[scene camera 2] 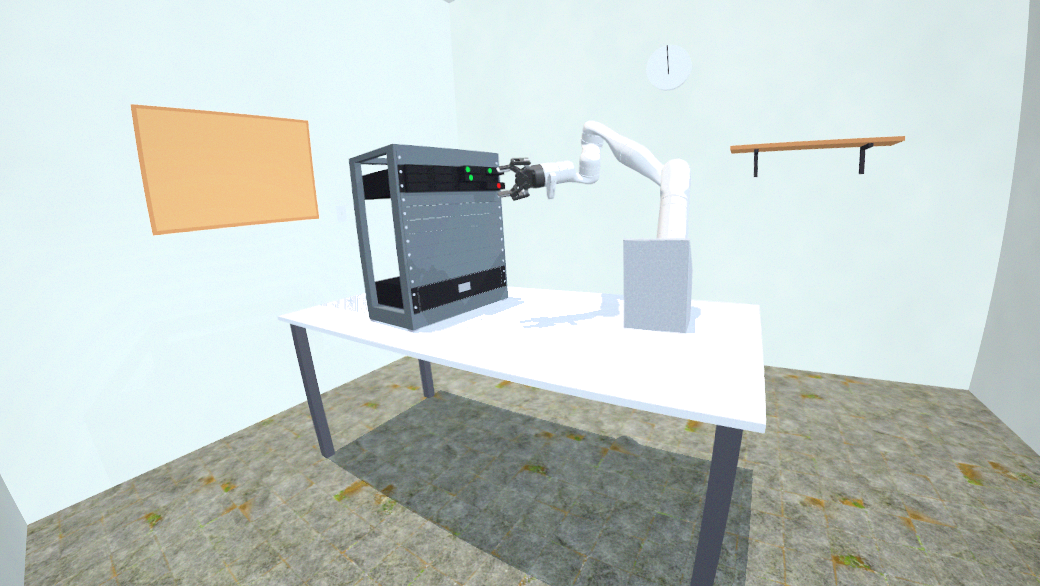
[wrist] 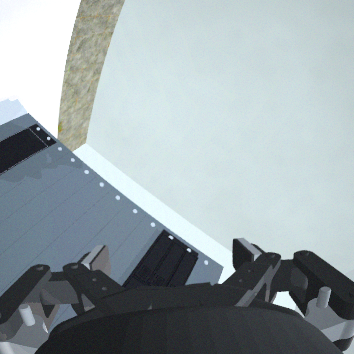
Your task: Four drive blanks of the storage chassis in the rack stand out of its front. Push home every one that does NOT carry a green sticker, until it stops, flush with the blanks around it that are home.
Labels:
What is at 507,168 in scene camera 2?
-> My gripper.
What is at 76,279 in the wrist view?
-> My gripper.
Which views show the rack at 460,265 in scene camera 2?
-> Scene camera 2 and the wrist view: all of them.

